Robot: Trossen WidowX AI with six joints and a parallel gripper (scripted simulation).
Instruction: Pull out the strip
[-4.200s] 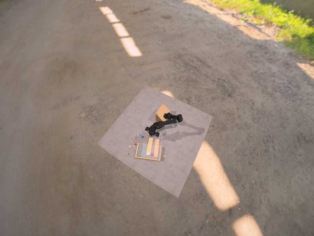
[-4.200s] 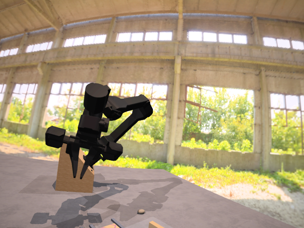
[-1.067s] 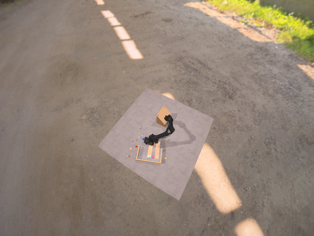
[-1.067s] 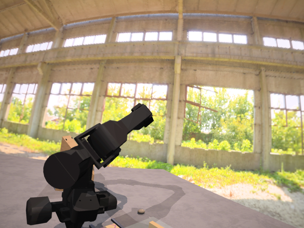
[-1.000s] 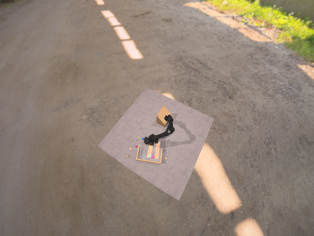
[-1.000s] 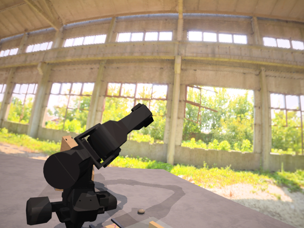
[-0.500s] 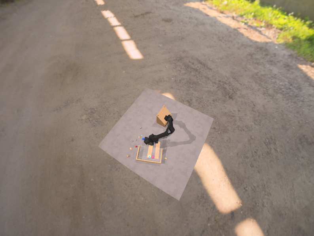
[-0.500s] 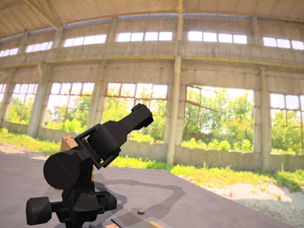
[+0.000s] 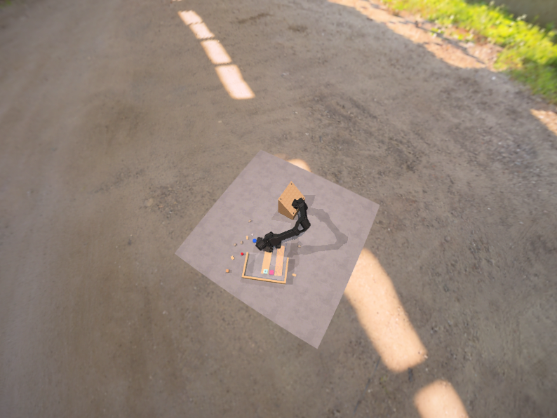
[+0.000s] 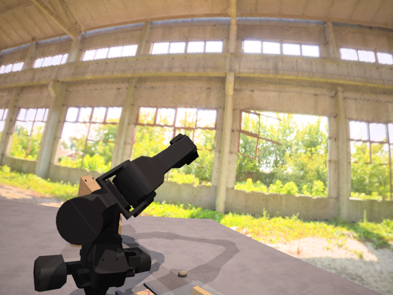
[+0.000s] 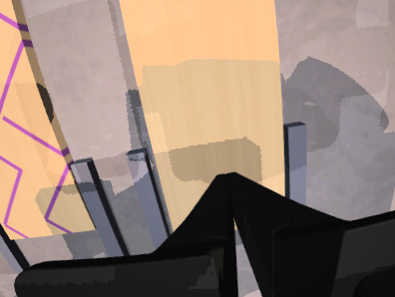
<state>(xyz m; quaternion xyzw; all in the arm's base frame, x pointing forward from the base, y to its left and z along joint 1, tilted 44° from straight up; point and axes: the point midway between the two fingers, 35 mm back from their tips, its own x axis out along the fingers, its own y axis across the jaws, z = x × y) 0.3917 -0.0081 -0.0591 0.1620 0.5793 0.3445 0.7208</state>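
Right now the blue piece is 1 cm ahead of my gripper tip and 13 cm to the right of it. The rest, counted from my gripper tip: red piece (16 cm ahead, 16 cm to the right, 1 cm above).
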